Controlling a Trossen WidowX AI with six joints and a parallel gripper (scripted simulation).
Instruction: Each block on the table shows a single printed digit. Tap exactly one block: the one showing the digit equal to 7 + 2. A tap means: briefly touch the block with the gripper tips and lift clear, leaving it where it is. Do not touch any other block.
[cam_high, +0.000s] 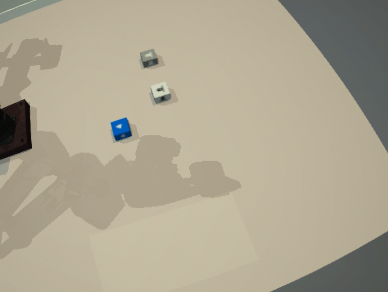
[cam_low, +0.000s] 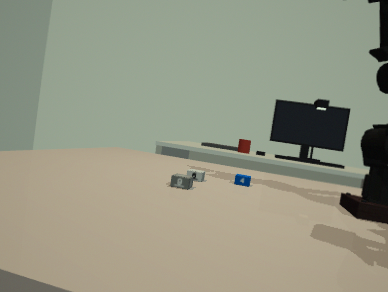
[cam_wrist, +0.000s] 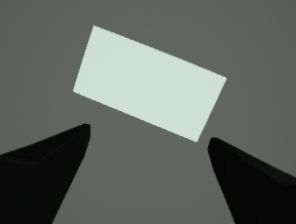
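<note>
My gripper tip is now 28 cm short of the grey block, 9 cm to the right of it and 49 cm above it. Also, from my gripper tip: white block: 30 cm ahead, 1 cm to the right, 49 cm below; then blue block: 21 cm ahead, 8 cm to the right, 49 cm below.
</note>
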